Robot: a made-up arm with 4 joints. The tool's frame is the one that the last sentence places.
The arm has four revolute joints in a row. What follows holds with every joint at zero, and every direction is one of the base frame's.
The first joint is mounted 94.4 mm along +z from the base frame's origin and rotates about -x.
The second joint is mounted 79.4 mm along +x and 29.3 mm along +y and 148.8 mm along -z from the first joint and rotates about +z.
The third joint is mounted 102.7 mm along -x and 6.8 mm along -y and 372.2 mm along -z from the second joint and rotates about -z.
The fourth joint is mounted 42.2 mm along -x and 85 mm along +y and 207.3 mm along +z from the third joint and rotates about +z.
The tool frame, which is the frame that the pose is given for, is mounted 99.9 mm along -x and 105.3 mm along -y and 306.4 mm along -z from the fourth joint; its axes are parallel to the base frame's.
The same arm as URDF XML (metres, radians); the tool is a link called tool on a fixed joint. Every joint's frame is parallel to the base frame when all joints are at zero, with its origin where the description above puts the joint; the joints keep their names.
<robot name="arm">
<joint name="tool_joint" type="fixed"><parent link="link4"/><child link="tool"/><origin xyz="-0.0999 -0.1053 -0.3064"/></joint>
<joint name="joint 4" type="continuous"><parent link="link3"/><child link="link4"/><origin xyz="-0.0422 0.0850 0.2073"/><axis xyz="0 0 1"/></joint>
<joint name="joint 3" type="continuous"><parent link="link2"/><child link="link3"/><origin xyz="-0.1027 -0.0068 -0.3722"/><axis xyz="0 0 -1"/></joint>
<joint name="joint 2" type="continuous"><parent link="link1"/><child link="link2"/><origin xyz="0.0794 0.0293 -0.1488"/><axis xyz="0 0 1"/></joint>
<joint name="joint 1" type="continuous"><parent link="base"/><child link="link1"/><origin xyz="0.0000 0.0000 0.0944"/><axis xyz="-1 0 0"/></joint>
<link name="base"/>
<link name="link1"/>
<link name="link2"/>
<link name="link3"/>
<link name="link4"/>
<link name="tool"/>
</robot>

